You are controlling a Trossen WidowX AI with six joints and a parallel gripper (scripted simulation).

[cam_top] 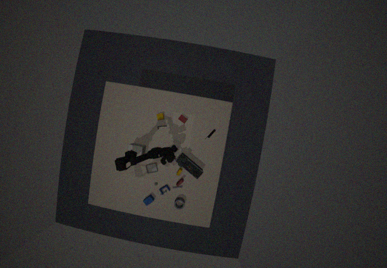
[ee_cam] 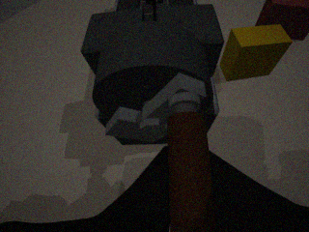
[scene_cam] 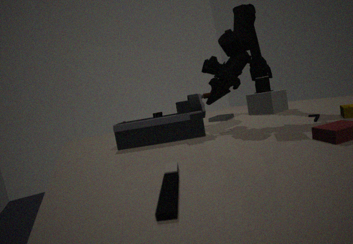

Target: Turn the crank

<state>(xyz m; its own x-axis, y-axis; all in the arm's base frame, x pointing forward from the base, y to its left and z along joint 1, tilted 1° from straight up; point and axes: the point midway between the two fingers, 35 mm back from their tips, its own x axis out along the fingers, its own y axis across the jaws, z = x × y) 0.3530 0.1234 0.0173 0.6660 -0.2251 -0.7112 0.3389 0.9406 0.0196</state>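
The brown crank handle is 30 mm above my gripper tip, 20 mm behind it and 10 mm to the left of it. Round my gripper tip: red pointer (150 mm ahead, 40 mm to the right, 10 mm below); then grey plate (210 mm to the right, 180 mm behind, 80 mm below); then blue piece (520 mm to the right, 100 mm behind, 70 mm below).
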